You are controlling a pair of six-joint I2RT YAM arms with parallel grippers.
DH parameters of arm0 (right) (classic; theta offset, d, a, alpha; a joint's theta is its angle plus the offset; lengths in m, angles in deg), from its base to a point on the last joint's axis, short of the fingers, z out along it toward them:
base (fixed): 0 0 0 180
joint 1: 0 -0.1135 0.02 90
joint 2: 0 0 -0.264 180
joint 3: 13.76 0 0.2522 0
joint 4: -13.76 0 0.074 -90
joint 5: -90 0 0 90
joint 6: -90 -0.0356 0 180
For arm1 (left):
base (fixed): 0 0 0 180
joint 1: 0 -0.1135 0.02 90
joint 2: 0 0 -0.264 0
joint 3: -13.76 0 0.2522 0
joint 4: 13.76 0 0.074 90
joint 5: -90 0 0 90
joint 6: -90 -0.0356 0 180
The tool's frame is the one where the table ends.
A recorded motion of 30 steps. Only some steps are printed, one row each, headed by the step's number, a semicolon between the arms.
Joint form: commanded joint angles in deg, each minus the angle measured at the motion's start. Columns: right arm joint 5, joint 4, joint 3, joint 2, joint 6, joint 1; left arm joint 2, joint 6, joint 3, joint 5, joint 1, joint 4.
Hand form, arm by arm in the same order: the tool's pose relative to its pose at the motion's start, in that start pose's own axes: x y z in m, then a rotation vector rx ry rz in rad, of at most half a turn. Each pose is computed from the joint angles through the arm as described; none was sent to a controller.
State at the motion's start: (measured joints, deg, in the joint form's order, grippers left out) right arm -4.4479 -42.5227 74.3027 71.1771 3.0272 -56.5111; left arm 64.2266 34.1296 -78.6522 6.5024 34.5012 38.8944
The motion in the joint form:
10: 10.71 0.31 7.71 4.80 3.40 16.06; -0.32 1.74 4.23 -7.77 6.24 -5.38
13: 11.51 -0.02 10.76 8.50 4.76 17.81; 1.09 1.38 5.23 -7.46 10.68 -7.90
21: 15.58 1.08 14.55 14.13 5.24 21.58; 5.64 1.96 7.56 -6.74 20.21 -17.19
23: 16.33 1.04 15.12 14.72 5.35 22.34; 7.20 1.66 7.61 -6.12 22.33 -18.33
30: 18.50 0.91 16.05 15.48 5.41 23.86; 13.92 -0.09 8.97 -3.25 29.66 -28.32
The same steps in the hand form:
10: -0.0212 -0.0729 -0.0008 0.0398 -0.0553 0.1112; 0.0258 -0.0205 0.0077 0.2086 0.1123 0.0125
13: -0.0286 -0.0853 0.0109 0.0476 -0.0387 0.1081; 0.0399 -0.0357 0.0148 0.2647 0.1462 0.0497
21: -0.0358 -0.1104 0.0314 0.0272 -0.0368 0.1410; 0.0751 -0.0743 0.0323 0.4066 0.1924 0.0978
23: -0.0363 -0.1149 0.0325 0.0247 -0.0381 0.1473; 0.0850 -0.0831 0.0367 0.4219 0.2098 0.1187
30: -0.0369 -0.1231 0.0325 0.0088 -0.0462 0.1615; 0.1259 -0.1180 0.0562 0.5062 0.2110 0.1853

